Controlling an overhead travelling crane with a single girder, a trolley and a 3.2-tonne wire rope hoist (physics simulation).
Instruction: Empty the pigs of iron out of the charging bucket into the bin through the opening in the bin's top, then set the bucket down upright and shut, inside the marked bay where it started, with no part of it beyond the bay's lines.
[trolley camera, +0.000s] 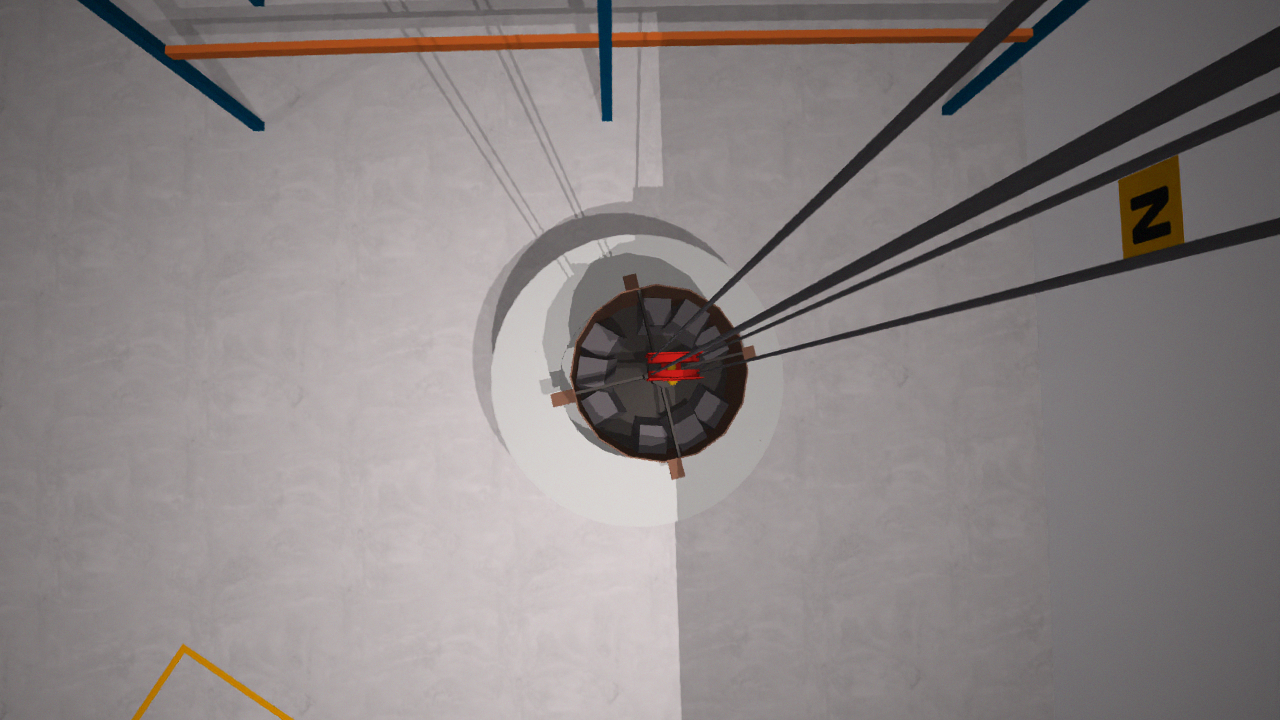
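Note:
The charging bucket (737, 398), round with a brown wall and four lugs, hangs upright over the pale round bin (581, 488), right of the middle of its top. Its shadow falls on the bin's top. Dark grey pigs of iron (653, 436) lie in a ring inside the bucket. The opening in the bin's top is hidden beneath the bucket, or too unclear to tell. My gripper, the red hook block (673, 366), is above the bucket's middle and carries it by thin sling legs. The hook itself is mostly hidden. A yellow corner of the marked bay (237, 683) shows at the lower left.
An orange rail (384, 44) with blue posts (606, 76) runs across the top of the view. Dark hoist ropes (895, 228) run from the hook block to the upper right. A yellow sign with a black letter (1150, 206) is at the right.

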